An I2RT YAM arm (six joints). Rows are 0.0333 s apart.
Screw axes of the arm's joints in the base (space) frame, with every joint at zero. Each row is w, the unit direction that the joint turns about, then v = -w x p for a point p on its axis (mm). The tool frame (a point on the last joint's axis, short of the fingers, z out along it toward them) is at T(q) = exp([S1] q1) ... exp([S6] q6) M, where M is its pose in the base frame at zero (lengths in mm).
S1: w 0 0 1 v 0.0 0.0 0.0
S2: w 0 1 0 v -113.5 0.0 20.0
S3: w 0 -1 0 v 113.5 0.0 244.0
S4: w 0 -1 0 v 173.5 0.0 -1.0
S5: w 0 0 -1 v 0.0 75.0 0.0
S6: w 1 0 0 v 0.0 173.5 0.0
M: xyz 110.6 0.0 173.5 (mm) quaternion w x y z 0.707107 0 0.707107 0
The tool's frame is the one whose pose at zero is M.
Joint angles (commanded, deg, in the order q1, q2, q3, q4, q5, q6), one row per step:
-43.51 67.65 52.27 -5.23 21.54 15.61
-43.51 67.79 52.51 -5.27 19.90 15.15
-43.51 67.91 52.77 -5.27 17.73 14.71
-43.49 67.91 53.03 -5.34 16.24 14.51
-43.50 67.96 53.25 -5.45 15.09 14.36
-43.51 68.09 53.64 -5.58 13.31 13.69
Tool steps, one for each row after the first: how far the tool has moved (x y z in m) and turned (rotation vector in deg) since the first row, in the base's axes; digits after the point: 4 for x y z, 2 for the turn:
0.0014 0.0000 0.0007 0.20 -0.05 1.69
0.0030 0.0002 0.0016 0.46 -0.30 3.87
0.0040 0.0007 0.0030 0.61 -0.63 5.35
0.0047 0.0008 0.0038 0.78 -0.82 6.47
0.0061 0.0009 0.0053 0.82 -0.79 8.35

